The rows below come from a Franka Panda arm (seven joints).
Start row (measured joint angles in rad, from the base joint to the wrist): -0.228, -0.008, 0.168, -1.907, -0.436, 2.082, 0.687
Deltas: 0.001, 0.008, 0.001, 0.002, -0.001, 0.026, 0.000; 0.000, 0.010, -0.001, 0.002, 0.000, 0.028, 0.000; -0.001, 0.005, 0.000, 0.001, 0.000, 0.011, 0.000; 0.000, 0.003, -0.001, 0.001, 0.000, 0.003, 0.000; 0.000, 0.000, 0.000, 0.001, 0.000, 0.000, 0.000; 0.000, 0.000, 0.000, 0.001, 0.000, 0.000, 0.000; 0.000, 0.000, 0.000, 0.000, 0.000, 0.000, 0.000; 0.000, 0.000, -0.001, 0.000, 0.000, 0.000, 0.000; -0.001, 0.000, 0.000, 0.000, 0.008, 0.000, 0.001; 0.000, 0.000, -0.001, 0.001, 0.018, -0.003, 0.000
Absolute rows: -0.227, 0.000, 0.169, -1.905, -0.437, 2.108, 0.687; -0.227, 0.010, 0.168, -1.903, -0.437, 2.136, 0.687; -0.228, 0.015, 0.168, -1.902, -0.437, 2.147, 0.687; -0.228, 0.018, 0.167, -1.901, -0.437, 2.150, 0.687; -0.228, 0.018, 0.167, -1.900, -0.437, 2.150, 0.687; -0.228, 0.018, 0.167, -1.899, -0.437, 2.150, 0.687; -0.228, 0.018, 0.167, -1.899, -0.437, 2.150, 0.687; -0.228, 0.018, 0.166, -1.899, -0.437, 2.150, 0.687; -0.229, 0.018, 0.166, -1.899, -0.429, 2.150, 0.688; -0.229, 0.018, 0.165, -1.898, -0.411, 2.147, 0.688
